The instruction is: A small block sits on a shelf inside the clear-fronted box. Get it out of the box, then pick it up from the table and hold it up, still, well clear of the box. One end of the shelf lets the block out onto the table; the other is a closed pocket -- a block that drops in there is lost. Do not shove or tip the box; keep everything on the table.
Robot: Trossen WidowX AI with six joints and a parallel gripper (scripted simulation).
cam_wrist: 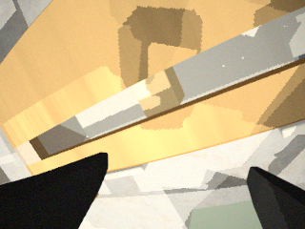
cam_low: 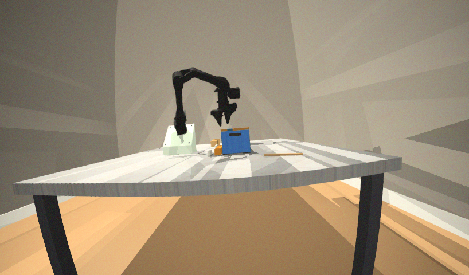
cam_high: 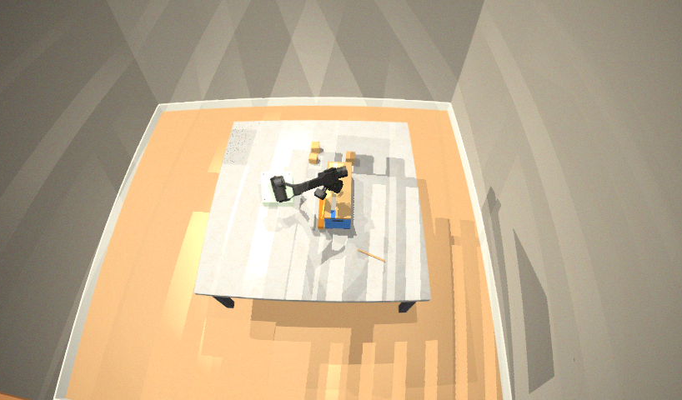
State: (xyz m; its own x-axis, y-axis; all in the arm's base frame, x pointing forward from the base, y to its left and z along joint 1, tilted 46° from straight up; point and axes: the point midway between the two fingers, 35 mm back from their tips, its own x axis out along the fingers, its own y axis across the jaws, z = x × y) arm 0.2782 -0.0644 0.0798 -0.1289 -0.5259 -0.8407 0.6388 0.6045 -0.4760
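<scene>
My gripper tip is 9 cm above the box, 3 cm short of it and 2 cm to the right of it. The rest, counted from my gripper tip: thin wooden stick (37 cm to the right, 20 cm ahead, 15 cm below).
</scene>
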